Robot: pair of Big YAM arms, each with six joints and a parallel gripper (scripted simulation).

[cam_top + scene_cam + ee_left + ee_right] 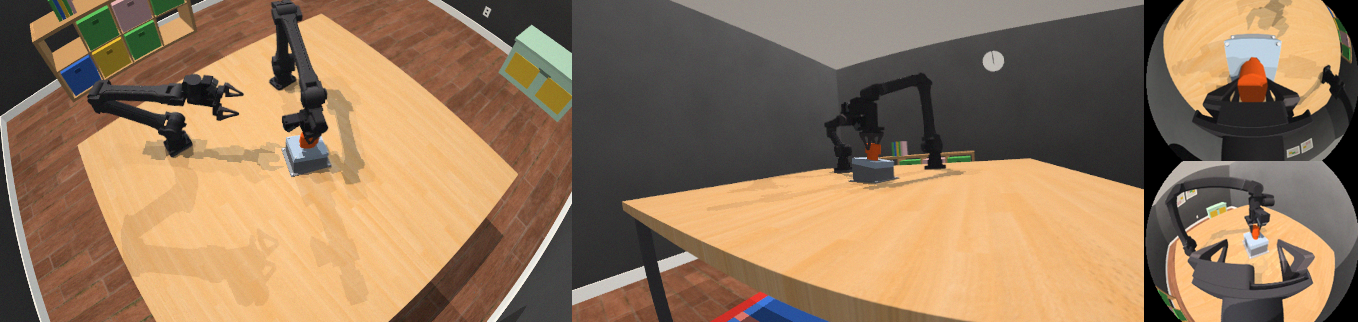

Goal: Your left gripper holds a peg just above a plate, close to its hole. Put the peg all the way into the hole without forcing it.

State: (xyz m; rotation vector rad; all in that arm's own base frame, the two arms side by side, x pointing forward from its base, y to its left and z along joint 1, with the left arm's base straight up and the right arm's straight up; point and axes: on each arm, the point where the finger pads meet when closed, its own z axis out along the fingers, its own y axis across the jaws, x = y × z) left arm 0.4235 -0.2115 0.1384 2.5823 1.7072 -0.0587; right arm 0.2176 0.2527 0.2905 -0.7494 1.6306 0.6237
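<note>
Now: left hand 2 cm above the orange peg. Also, from my left hand: blue-grey plate: 7 cm below.
</note>
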